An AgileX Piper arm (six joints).
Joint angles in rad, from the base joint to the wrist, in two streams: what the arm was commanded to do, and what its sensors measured. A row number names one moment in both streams.
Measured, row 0: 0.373 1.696 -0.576 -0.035 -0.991 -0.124
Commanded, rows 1 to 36: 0.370 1.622 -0.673 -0.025 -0.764 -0.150; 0.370 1.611 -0.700 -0.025 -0.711 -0.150; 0.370 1.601 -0.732 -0.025 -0.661 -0.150; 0.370 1.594 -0.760 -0.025 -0.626 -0.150; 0.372 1.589 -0.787 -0.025 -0.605 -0.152; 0.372 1.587 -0.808 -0.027 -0.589 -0.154; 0.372 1.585 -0.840 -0.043 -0.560 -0.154; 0.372 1.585 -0.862 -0.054 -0.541 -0.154; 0.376 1.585 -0.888 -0.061 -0.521 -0.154; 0.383 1.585 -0.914 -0.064 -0.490 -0.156; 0.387 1.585 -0.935 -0.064 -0.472 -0.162; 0.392 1.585 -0.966 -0.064 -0.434 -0.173; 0.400 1.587 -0.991 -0.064 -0.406 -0.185; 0.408 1.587 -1.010 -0.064 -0.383 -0.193; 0.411 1.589 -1.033 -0.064 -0.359 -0.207; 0.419 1.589 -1.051 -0.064 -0.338 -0.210; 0.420 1.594 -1.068 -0.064 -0.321 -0.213; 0.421 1.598 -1.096 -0.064 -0.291 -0.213; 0.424 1.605 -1.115 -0.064 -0.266 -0.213; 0.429 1.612 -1.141 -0.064 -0.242 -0.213; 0.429 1.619 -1.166 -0.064 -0.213 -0.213; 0.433 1.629 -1.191 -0.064 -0.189 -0.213; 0.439 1.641 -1.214 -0.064 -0.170 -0.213; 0.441 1.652 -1.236 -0.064 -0.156 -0.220; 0.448 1.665 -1.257 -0.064 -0.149 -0.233; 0.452 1.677 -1.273 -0.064 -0.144 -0.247; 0.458 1.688 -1.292 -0.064 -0.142 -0.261; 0.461 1.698 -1.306 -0.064 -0.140 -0.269; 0.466 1.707 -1.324 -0.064 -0.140 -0.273; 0.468 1.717 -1.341 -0.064 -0.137 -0.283; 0.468 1.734 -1.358 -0.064 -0.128 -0.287; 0.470 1.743 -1.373 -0.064 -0.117 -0.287; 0.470 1.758 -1.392 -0.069 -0.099 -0.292; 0.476 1.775 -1.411 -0.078 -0.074 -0.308; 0.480 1.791 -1.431 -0.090 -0.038 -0.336; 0.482 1.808 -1.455 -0.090 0.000 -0.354
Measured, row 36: 0.474 1.779 -1.401 -0.068 -0.054 -0.302
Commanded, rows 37 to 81: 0.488 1.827 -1.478 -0.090 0.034 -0.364; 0.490 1.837 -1.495 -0.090 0.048 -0.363; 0.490 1.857 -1.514 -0.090 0.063 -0.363; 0.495 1.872 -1.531 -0.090 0.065 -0.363; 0.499 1.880 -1.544 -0.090 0.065 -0.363; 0.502 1.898 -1.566 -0.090 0.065 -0.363; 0.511 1.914 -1.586 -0.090 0.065 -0.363; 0.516 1.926 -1.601 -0.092 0.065 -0.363; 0.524 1.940 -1.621 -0.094 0.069 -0.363; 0.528 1.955 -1.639 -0.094 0.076 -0.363; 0.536 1.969 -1.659 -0.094 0.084 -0.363; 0.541 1.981 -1.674 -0.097 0.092 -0.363; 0.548 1.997 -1.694 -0.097 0.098 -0.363; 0.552 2.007 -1.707 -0.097 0.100 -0.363; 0.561 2.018 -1.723 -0.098 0.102 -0.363; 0.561 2.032 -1.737 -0.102 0.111 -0.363; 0.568 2.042 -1.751 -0.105 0.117 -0.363; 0.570 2.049 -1.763 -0.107 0.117 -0.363; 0.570 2.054 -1.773 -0.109 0.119 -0.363; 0.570 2.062 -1.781 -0.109 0.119 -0.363; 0.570 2.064 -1.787 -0.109 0.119 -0.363; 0.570 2.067 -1.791 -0.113 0.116 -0.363; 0.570 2.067 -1.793 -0.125 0.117 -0.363; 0.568 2.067 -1.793 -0.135 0.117 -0.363; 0.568 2.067 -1.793 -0.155 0.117 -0.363; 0.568 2.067 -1.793 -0.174 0.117 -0.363; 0.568 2.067 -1.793 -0.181 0.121 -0.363; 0.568 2.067 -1.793 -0.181 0.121 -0.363; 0.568 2.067 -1.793 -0.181 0.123 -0.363; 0.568 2.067 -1.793 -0.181 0.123 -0.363; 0.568 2.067 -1.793 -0.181 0.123 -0.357; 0.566 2.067 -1.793 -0.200 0.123 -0.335; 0.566 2.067 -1.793 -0.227 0.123 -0.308; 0.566 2.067 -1.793 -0.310 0.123 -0.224; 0.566 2.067 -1.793 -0.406 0.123 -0.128; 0.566 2.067 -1.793 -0.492 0.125 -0.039; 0.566 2.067 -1.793 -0.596 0.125 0.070; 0.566 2.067 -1.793 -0.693 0.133 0.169; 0.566 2.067 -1.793 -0.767 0.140 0.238; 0.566 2.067 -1.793 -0.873 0.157 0.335; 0.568 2.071 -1.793 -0.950 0.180 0.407; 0.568 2.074 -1.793 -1.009 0.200 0.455; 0.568 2.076 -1.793 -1.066 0.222 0.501; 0.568 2.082 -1.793 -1.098 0.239 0.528; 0.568 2.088 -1.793 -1.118 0.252 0.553
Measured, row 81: 0.569 2.086 -1.777 -0.984 0.225 0.430
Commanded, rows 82 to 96: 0.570 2.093 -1.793 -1.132 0.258 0.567; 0.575 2.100 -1.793 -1.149 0.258 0.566; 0.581 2.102 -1.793 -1.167 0.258 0.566; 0.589 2.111 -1.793 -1.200 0.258 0.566; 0.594 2.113 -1.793 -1.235 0.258 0.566; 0.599 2.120 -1.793 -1.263 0.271 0.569; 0.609 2.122 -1.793 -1.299 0.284 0.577; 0.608 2.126 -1.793 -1.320 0.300 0.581; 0.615 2.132 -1.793 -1.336 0.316 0.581; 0.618 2.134 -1.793 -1.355 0.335 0.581; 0.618 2.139 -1.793 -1.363 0.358 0.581; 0.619 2.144 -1.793 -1.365 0.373 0.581; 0.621 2.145 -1.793 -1.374 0.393 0.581; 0.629 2.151 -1.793 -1.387 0.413 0.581; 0.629 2.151 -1.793 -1.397 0.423 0.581
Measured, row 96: 0.626 2.155 -1.779 -1.347 0.372 0.576
